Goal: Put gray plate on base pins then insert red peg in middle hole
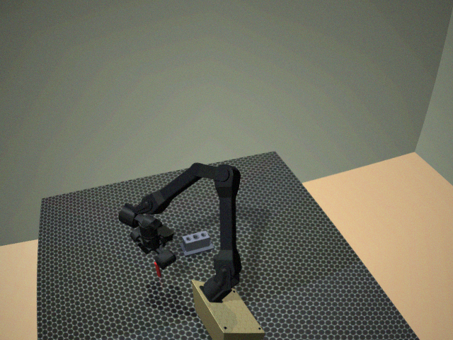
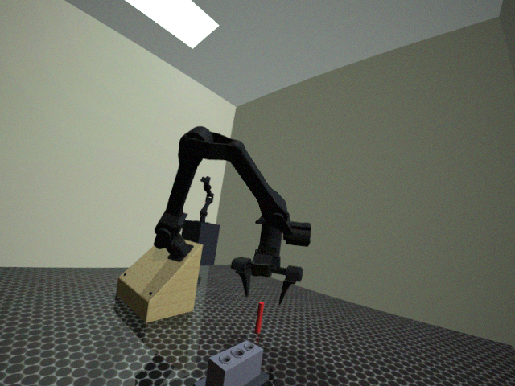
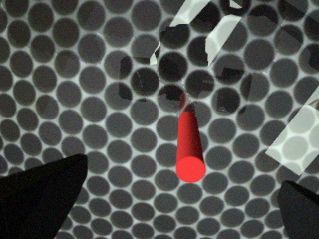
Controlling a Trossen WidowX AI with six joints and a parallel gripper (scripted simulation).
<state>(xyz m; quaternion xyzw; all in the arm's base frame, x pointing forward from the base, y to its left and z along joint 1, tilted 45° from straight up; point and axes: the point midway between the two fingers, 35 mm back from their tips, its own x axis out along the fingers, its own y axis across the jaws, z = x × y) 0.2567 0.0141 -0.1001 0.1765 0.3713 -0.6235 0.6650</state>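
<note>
My gripper tip is 50 mm above the red peg. Also, from my gripper tip: gray plate (70 mm ahead, 200 mm to the right, 40 mm below); then gray base (70 mm ahead, 200 mm to the right, 80 mm below).
</note>
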